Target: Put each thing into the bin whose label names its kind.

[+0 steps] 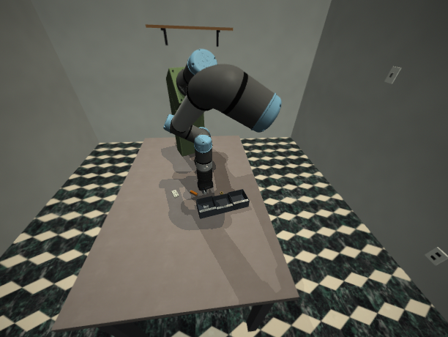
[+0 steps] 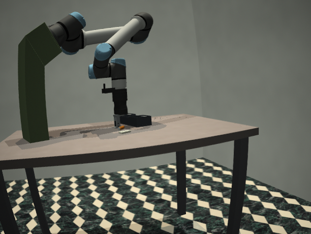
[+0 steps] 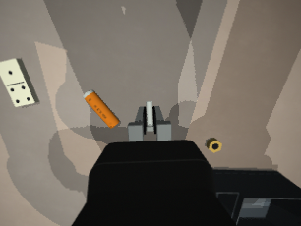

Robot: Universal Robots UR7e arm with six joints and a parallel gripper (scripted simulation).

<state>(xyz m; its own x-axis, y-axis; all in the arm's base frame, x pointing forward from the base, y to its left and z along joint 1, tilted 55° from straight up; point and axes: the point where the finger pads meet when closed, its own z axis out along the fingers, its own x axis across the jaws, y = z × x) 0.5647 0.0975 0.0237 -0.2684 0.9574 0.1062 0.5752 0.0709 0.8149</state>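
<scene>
The grey bolt lies 10 mm ahead of my hand and 10 mm below it. Round my hand: orange battery (10 mm ahead, 60 mm to the right, 10 mm below); brass nut (100 mm to the left, 10 mm below); dark three-compartment bin row (90 mm ahead, 100 mm to the left).
</scene>
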